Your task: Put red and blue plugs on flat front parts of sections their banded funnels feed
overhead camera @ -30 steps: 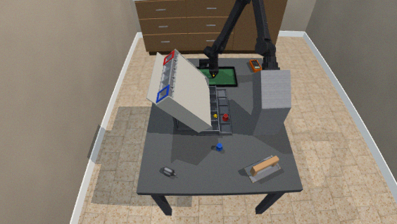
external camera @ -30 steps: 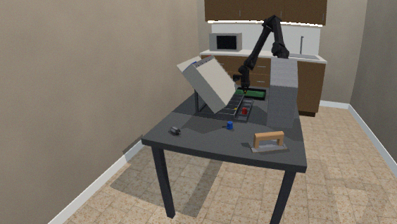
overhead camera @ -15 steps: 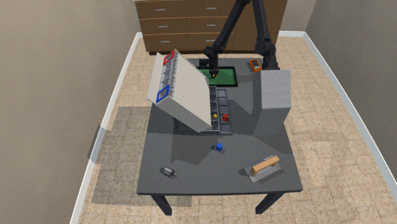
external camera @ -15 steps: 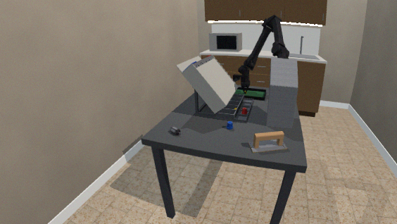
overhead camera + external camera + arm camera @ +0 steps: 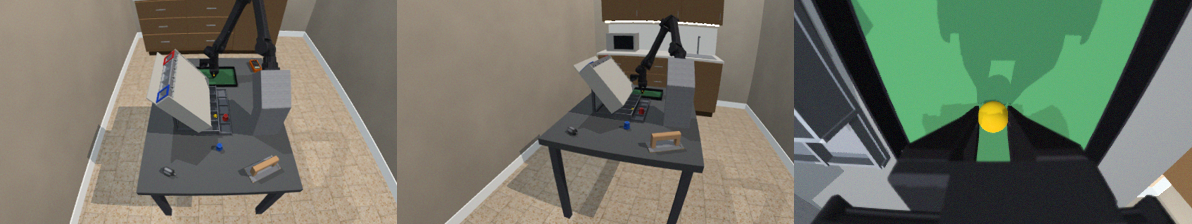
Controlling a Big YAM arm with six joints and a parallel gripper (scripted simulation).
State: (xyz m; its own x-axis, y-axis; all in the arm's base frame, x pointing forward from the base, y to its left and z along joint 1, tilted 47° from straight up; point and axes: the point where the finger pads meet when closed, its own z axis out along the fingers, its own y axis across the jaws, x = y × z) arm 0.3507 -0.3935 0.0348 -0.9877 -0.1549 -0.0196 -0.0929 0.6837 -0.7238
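Right now the green marble tray is 20 mm ahead of my hand and 20 mm below it. Also, from my hand: blue plug 60 mm behind, 600 mm to the left; beige cover 110 mm ahead, 340 mm to the left, 180 mm above; red plug 90 mm behind, 390 mm to the left.
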